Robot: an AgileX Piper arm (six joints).
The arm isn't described. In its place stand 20 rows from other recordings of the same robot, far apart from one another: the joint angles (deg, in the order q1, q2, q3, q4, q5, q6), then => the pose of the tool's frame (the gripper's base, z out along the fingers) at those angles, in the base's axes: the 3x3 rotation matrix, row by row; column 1 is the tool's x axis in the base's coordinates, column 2 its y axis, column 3 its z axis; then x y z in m.
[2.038 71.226 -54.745 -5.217 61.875 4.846] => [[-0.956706, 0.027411, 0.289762], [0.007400, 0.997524, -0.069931], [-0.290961, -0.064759, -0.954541]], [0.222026, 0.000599, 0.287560]
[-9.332 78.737 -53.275 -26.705 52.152 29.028] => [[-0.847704, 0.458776, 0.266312], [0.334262, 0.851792, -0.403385], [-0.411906, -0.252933, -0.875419]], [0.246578, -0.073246, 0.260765]
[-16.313 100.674 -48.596 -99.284 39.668 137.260] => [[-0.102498, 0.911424, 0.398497], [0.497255, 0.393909, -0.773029], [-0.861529, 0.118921, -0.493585]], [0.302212, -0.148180, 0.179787]
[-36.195 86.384 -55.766 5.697 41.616 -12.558] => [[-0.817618, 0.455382, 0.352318], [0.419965, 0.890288, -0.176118], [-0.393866, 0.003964, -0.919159]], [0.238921, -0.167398, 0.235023]
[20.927 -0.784 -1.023 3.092 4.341 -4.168] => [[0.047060, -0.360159, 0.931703], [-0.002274, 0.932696, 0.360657], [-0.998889, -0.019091, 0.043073]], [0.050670, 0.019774, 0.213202]
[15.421 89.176 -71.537 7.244 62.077 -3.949] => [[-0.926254, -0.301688, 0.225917], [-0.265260, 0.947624, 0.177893], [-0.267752, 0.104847, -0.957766]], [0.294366, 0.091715, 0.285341]
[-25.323 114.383 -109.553 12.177 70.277 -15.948] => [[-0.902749, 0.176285, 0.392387], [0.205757, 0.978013, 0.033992], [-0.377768, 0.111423, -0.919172]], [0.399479, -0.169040, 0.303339]
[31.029 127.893 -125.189 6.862 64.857 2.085] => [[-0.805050, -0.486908, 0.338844], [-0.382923, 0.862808, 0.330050], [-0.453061, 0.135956, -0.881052]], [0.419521, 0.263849, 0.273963]
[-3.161 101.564 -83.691 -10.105 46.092 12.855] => [[-0.834953, 0.206178, 0.510240], [0.146670, 0.977002, -0.154777], [-0.530417, -0.054394, -0.845990]], [0.389696, -0.033042, 0.280494]
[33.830 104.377 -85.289 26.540 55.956 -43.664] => [[-0.375483, -0.921947, 0.095001], [-0.777376, 0.369091, 0.509370], [-0.504677, 0.117409, -0.855287]], [0.304442, 0.244596, 0.269410]
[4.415 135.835 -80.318 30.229 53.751 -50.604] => [[-0.836545, -0.512912, -0.192651], [-0.544771, 0.741138, 0.392350], [-0.058460, 0.433168, -0.899415]], [0.387142, 0.066948, 0.030645]
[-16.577 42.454 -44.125 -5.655 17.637 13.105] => [[-0.137366, 0.334744, 0.932243], [0.180881, 0.933816, -0.308657], [-0.973865, 0.126226, -0.188824]], [0.146372, -0.046406, 0.375879]
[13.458 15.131 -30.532 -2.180 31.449 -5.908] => [[-0.155524, -0.236937, 0.958996], [-0.176169, 0.961898, 0.209084], [-0.971996, -0.136427, -0.191339]], [0.053068, 0.010842, 0.324580]
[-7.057 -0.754 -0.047 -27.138 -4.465 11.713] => [[0.139124, 0.129511, 0.981770], [-0.283864, 0.955022, -0.085756], [-0.948718, -0.266758, 0.169630]], [0.053972, -0.003425, 0.220533]
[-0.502 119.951 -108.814 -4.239 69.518 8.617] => [[-0.957862, 0.145994, 0.247357], [0.132244, 0.988641, -0.071414], [-0.254973, -0.035693, -0.966289]], [0.448607, -0.010232, 0.255512]
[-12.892 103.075 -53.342 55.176 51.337 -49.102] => [[-0.961377, -0.055046, 0.269676], [0.121688, 0.793826, 0.595846], [-0.246874, 0.605649, -0.756467]], [0.312198, -0.011618, 0.159632]
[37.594 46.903 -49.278 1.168 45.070 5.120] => [[-0.545976, -0.565540, 0.618122], [-0.289665, 0.819714, 0.494128], [-0.786132, 0.090734, -0.611362]], [0.120515, 0.094446, 0.353933]
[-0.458 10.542 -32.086 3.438 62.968 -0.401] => [[-0.593789, -0.022972, 0.804293], [0.025015, 0.998582, 0.046989], [-0.804232, 0.048022, -0.592372]], [0.017125, 0.004724, 0.290436]
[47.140 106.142 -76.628 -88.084 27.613 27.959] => [[0.168886, -0.436778, 0.883574], [-0.944955, 0.183137, 0.271148], [-0.280247, -0.880730, -0.381806]], [0.320431, 0.283335, 0.264735]
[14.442 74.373 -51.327 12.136 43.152 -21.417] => [[-0.755085, -0.490326, 0.435233], [-0.415662, 0.871395, 0.260567], [-0.507023, 0.015840, -0.861787]], [0.239425, 0.075173, 0.270153]
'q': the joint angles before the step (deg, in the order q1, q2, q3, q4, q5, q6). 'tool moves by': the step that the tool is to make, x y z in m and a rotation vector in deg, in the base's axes. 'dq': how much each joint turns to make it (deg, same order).
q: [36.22 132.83 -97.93 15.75 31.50 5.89]
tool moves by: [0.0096 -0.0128 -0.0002 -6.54 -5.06 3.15]
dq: [-0.90 0.00 -0.22 -10.12 -0.18 1.10]
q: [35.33 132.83 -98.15 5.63 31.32 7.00]
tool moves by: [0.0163 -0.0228 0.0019 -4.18 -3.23 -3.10]
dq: [-2.34 -0.12 -0.19 -9.58 -0.06 6.28]
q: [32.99 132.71 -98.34 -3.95 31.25 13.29]
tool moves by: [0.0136 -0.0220 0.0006 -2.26 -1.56 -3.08]
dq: [-2.51 0.00 -0.05 -5.13 0.13 3.54]
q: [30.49 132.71 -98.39 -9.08 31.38 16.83]
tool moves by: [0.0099 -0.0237 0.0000 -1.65 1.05 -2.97]
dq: [-2.80 -0.12 -0.06 -1.16 1.97 0.51]
